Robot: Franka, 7 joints.
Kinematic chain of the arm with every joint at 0, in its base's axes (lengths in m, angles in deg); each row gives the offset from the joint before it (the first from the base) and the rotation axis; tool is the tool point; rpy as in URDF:
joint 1: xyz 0 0 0.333 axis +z
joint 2: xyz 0 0 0 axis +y
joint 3: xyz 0 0 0.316 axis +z
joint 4: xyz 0.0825 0 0 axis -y
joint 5: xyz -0.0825 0 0.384 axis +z
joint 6: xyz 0 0 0 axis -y
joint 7: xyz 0.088 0 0 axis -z
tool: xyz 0 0 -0.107 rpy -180 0 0
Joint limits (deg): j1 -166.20..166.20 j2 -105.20..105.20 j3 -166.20..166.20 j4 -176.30..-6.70 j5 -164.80..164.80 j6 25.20..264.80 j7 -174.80..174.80
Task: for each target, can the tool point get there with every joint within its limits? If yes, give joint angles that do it. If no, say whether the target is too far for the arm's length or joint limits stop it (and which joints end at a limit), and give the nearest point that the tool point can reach.
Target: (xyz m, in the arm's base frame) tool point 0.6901 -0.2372 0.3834
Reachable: yes | joints 110.64 -59.06 -105.08 -87.42 85.63 158.67 -122.08
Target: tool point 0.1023 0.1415 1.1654
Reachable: yes | joints 132.34 -7.48 -55.82 -32.56 -17.78 173.31 -75.03
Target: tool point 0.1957 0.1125 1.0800
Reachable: yes | joints -90.10 -25.52 20.02 -46.18 -54.04 215.69 -105.58
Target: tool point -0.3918 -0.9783 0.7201
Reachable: no: too far | nearest point -0.2994 -0.7476 0.6288 | short by 0.265 m
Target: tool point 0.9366 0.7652 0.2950
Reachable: no: too far | nearest point 0.6640 0.5425 0.3061 | short by 0.352 m
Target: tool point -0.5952 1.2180 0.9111
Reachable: no: too far | nearest point -0.3465 0.7090 0.6695 | short by 0.616 m
